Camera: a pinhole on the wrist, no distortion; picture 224 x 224 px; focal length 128.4 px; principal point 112.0 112.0 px. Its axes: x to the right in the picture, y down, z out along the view. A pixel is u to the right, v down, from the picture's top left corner.
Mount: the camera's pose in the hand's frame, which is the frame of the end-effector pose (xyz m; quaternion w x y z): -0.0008 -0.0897 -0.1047 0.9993 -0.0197 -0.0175 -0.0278
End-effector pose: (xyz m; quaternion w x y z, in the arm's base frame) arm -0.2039 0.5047 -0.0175 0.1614 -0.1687 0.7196 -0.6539
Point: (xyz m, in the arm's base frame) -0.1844 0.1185 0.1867
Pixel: 166.3 65.0
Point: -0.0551 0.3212 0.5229
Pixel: outside the picture
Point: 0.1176 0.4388 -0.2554
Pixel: 17.9 215.4
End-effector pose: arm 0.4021 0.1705 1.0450 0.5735 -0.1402 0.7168 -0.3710
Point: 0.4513 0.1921 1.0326
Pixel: 94.4 213.4
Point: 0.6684 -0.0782 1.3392
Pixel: 79.1 35.9
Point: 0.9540 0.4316 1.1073
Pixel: 23.1 185.1
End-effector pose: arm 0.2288 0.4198 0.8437 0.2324 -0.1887 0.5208 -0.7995
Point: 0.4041 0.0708 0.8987
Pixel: 129.2 158.5
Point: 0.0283 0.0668 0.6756
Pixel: outside the picture
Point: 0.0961 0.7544 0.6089
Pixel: behind the camera
